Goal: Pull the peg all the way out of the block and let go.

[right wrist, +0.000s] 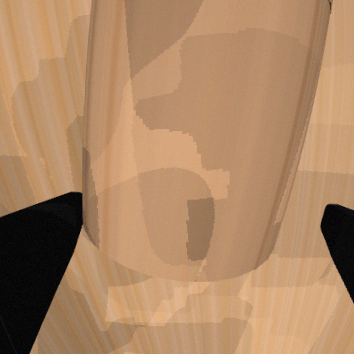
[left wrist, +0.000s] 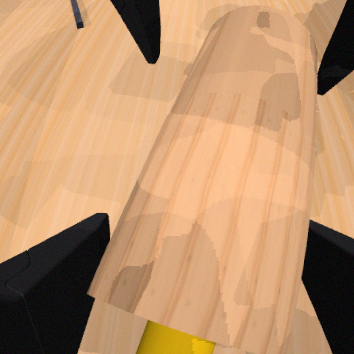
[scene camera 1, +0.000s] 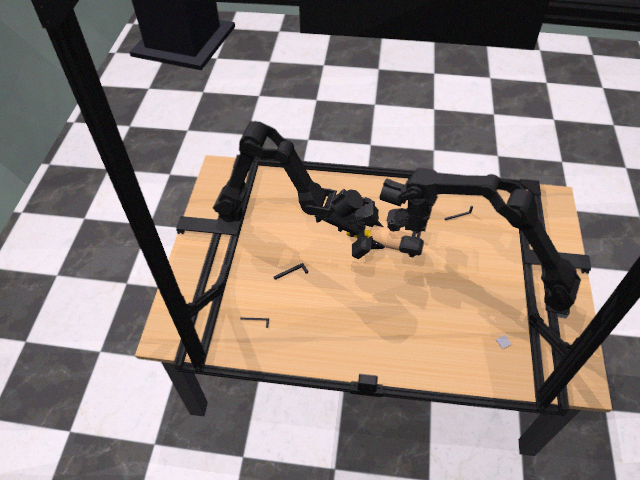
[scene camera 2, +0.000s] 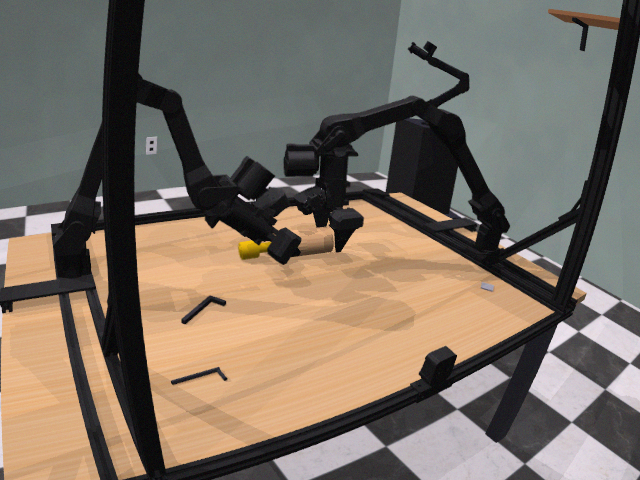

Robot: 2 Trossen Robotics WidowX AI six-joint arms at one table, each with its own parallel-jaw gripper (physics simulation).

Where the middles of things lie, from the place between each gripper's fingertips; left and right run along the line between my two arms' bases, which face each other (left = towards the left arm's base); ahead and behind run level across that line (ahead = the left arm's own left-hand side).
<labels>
Right now the round wooden block (scene camera 2: 318, 240) is 30 mm to the right of my left hand and 10 mm above it.
I see the round wooden block 70 mm to the left of my right hand, 10 mm behind it and 10 mm above it.
</labels>
